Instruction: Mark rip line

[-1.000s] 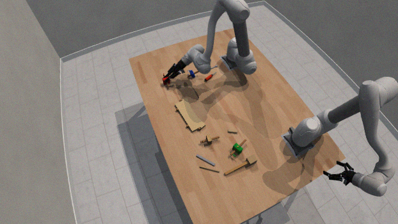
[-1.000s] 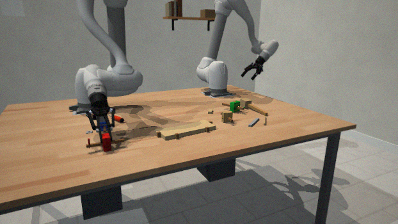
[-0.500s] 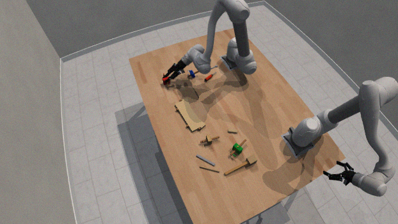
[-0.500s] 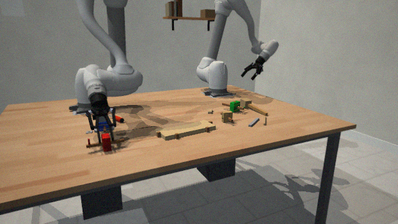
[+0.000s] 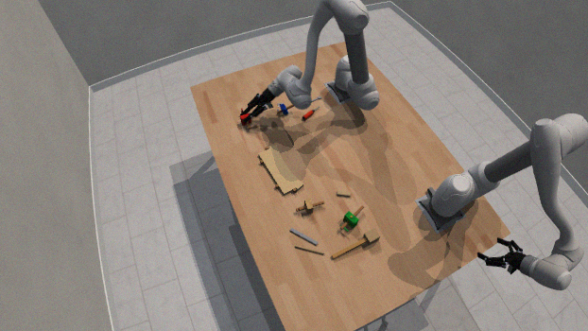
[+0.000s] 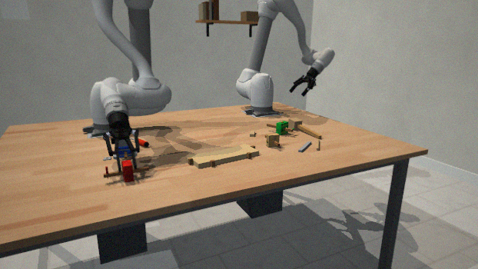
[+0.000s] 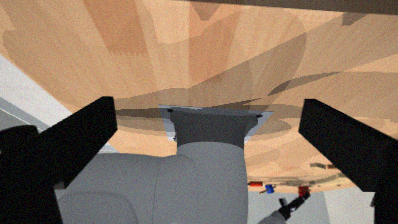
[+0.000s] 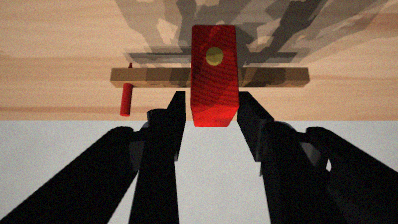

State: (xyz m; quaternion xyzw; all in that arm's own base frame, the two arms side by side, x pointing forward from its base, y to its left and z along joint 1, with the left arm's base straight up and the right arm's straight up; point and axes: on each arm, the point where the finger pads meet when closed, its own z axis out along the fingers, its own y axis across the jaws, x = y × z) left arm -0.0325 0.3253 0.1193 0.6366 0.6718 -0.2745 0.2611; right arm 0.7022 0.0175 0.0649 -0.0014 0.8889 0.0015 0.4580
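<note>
Now: the red pencil gauge 1 cm behind my right hand, 1 cm to the right of it and 4 cm below it. Round my right hand: pale board: 2 cm behind, 41 cm to the left, 6 cm below; red-handled screwdriver: 39 cm behind, 12 cm to the left, 5 cm below; blue gauge: 25 cm behind, 4 cm to the left, 5 cm below.
</note>
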